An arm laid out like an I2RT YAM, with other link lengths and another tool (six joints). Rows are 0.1 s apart.
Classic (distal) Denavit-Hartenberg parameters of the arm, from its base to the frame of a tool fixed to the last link. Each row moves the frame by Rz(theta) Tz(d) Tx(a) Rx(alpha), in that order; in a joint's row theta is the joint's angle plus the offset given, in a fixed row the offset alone. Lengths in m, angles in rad.
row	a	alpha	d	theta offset
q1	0.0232	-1.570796	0.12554	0
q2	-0.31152	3.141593	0	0
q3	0.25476	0	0	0.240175
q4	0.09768	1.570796	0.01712	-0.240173
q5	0	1.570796	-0.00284	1.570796
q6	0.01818	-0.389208	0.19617	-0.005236
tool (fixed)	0	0	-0.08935	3.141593
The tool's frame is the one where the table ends.
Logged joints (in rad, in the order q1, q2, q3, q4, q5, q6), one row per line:
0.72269, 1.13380, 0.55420, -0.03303, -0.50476, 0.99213
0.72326, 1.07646, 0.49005, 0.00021, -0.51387, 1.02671
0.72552, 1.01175, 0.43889, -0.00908, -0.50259, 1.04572
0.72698, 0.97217, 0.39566, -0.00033, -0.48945, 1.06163
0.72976, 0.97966, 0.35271, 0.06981, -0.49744, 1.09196
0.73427, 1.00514, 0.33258, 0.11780, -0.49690, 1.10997
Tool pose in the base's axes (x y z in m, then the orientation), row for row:
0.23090, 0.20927, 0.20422, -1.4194, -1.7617, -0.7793
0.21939, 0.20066, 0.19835, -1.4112, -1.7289, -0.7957
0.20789, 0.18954, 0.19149, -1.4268, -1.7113, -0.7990
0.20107, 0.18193, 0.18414, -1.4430, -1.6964, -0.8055
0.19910, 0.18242, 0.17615, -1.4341, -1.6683, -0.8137
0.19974, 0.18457, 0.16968, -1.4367, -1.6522, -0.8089
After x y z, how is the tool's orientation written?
As a rotation vector, in radians.
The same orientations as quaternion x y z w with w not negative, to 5 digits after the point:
-0.55210, -0.68525, -0.30312, 0.36570
-0.55176, -0.67597, -0.31111, 0.37661
-0.55814, -0.66943, -0.31256, 0.37768
-0.56432, -0.66342, -0.31501, 0.37708
-0.56361, -0.65565, -0.31979, 0.38756
-0.56603, -0.65093, -0.31869, 0.39285

